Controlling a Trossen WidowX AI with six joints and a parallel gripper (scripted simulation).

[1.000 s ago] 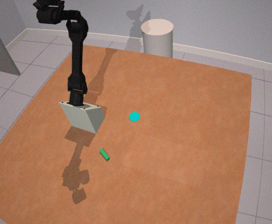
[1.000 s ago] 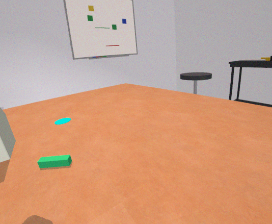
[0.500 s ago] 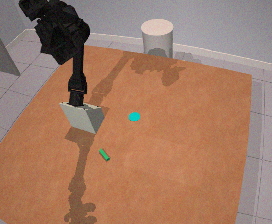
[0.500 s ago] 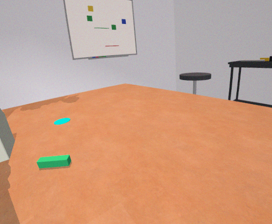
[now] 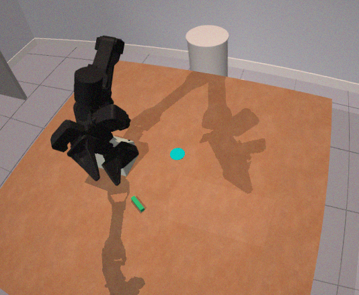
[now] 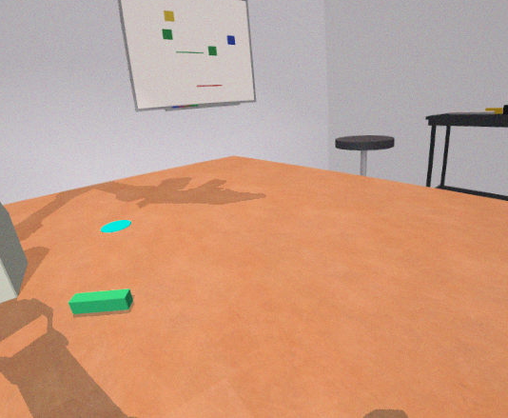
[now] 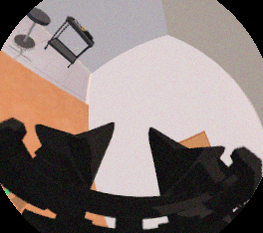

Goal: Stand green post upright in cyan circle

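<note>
My gripper tip is now 510 mm above the green post, 170 mm past it and 150 mm to the right of it. Round my gripper tip: cyan circle 510 mm below, 420 mm to the left, 140 mm behind.
</note>
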